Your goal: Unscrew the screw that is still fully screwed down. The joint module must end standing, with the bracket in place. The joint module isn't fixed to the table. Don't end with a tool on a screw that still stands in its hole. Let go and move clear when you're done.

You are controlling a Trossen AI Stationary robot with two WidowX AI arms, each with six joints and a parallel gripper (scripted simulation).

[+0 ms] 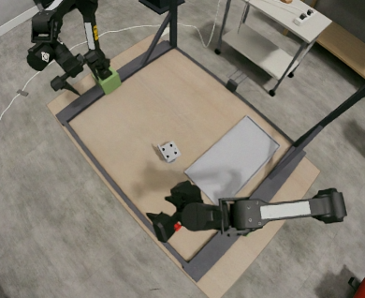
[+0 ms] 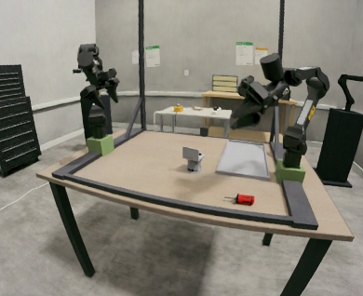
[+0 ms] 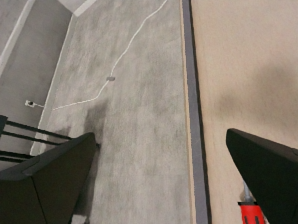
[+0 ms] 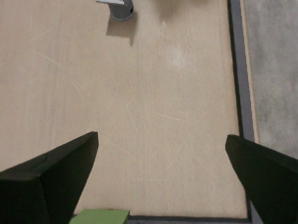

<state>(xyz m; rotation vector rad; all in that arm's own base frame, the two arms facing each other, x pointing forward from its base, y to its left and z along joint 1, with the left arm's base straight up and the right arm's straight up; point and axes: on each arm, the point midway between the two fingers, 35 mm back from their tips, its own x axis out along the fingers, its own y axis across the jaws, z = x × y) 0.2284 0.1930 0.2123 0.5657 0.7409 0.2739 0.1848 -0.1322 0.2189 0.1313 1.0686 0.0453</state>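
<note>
Right now my right hand is 32 cm to the right of the black screw, 23 cm above it and 12 cm past it. From my right hand the other things lie so: grey joint module (33 cm to the left, 27 cm below, 11 cm behind); red screwdriver (54 cm to the left, 29 cm below, 8 cm ahead); light grey bracket (33 cm to the left, 23 cm below, 10 cm behind).
Now: the red screwdriver 26 cm below my left hand, 3 cm to the left of it and 1 cm ahead of it. Also, from my left hand: black screw (21 cm below, 19 cm to the right, 19 cm behind); grey joint module (25 cm below, 18 cm to the right, 17 cm behind); light grey bracket (20 cm below, 18 cm to the right, 17 cm behind).
</note>
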